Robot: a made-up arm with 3 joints. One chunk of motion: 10 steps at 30 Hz.
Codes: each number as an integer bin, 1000 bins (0 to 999) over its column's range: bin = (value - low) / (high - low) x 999, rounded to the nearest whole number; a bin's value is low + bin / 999 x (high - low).
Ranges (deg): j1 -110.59..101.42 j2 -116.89..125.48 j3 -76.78..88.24
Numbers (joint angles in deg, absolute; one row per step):
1: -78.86 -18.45 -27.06
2: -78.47 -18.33 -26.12
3: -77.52 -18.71 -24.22
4: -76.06 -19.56 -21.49
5: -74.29 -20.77 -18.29
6: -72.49 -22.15 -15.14
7: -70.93 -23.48 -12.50
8: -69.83 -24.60 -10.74
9: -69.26 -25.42 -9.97
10: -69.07 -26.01 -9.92
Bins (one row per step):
1: 150 406 301
2: 151 406 307
3: 156 405 318
4: 163 401 335
5: 171 396 354
6: 180 390 373
7: 187 385 389
8: 192 380 400
9: 195 377 404
10: 196 375 405

